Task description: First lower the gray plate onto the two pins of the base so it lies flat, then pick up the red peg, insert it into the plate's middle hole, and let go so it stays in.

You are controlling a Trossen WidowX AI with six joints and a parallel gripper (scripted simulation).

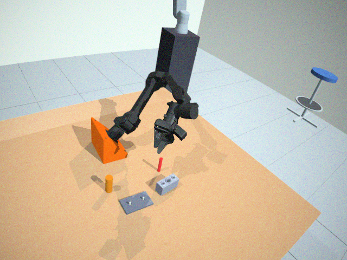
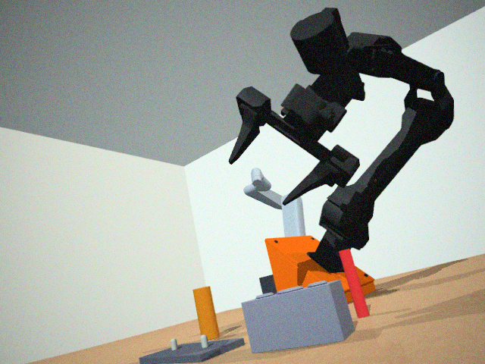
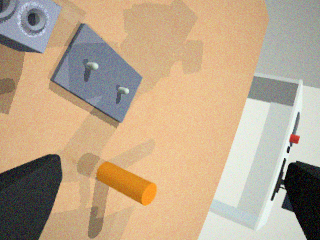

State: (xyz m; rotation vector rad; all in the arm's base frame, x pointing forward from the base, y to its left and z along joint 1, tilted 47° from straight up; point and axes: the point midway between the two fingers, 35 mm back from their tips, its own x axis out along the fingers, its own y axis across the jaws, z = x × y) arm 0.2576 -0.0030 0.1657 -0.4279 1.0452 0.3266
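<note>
Now: the gray plate 150 mm below my gripper tip, 50 mm to the left of it and 50 mm ahead of it. Also, from my gripper tip: short orange cylinder 180 mm to the right, 150 mm below, 20 mm behind; then gray base 180 mm below, 100 mm to the right, 80 mm ahead; then red peg 150 mm below, 70 mm to the left, 60 mm behind.
</note>
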